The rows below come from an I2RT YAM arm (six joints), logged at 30 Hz.
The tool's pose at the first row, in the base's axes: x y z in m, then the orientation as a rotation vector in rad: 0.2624 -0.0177 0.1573 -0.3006 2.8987 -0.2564
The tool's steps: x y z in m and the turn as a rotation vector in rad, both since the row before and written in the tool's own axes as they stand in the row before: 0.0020 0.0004 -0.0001 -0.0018 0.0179 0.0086; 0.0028 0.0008 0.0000 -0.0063 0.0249 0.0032; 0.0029 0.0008 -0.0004 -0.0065 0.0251 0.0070; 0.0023 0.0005 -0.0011 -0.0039 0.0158 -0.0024; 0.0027 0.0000 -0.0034 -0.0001 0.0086 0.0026; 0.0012 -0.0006 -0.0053 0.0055 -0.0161 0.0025; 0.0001 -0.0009 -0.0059 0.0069 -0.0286 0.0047; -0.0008 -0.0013 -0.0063 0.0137 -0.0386 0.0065; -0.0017 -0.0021 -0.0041 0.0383 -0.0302 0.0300; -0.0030 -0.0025 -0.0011 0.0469 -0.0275 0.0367; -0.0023 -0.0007 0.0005 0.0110 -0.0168 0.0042; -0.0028 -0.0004 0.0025 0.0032 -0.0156 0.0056; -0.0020 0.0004 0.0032 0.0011 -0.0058 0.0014; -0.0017 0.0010 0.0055 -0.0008 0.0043 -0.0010
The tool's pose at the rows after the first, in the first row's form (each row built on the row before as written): 0.2604 -0.0177 0.1569 -0.2875 2.9173 -0.2564; 0.2576 -0.0175 0.1562 -0.2826 2.9434 -0.2521; 0.2546 -0.0173 0.1560 -0.2719 2.9700 -0.2470; 0.2521 -0.0171 0.1567 -0.2753 2.9862 -0.2448; 0.2490 -0.0171 0.1597 -0.2710 2.9949 -0.2462; 0.2472 -0.0171 0.1649 -0.2674 2.9780 -0.2508; 0.2463 -0.0171 0.1708 -0.2609 2.9486 -0.2545; 0.2461 -0.0172 0.1773 -0.2515 2.9081 -0.2657; 0.2471 -0.0183 0.1820 -0.2038 2.8713 -0.3096; 0.2500 -0.0200 0.1843 -0.1454 2.8338 -0.3638; 0.2524 -0.0205 0.1846 -0.1396 2.8147 -0.3754; 0.2558 -0.0211 0.1832 -0.1334 2.7984 -0.3759; 0.2587 -0.0212 0.1807 -0.1321 2.7924 -0.3761; 0.2620 -0.0213 0.1759 -0.1330 2.7968 -0.3759
